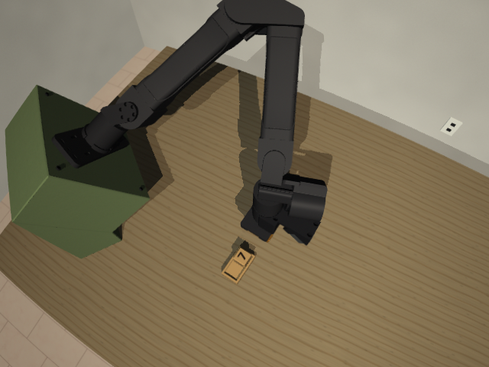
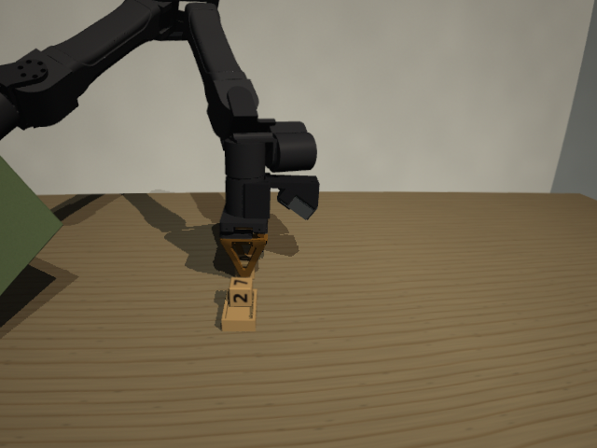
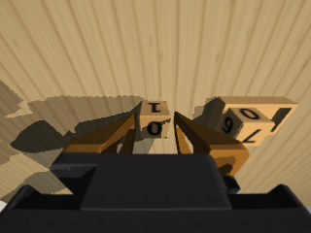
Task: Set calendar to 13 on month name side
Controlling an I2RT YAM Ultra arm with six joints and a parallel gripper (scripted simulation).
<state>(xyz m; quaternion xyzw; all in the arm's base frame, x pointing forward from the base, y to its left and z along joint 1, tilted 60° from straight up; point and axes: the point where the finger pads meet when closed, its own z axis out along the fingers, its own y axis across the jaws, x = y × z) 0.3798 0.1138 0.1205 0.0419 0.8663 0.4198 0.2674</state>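
The wooden cube is right at my hand. Round my hand: wooden tray 20 mm ahead, 100 mm to the right, 10 mm below.
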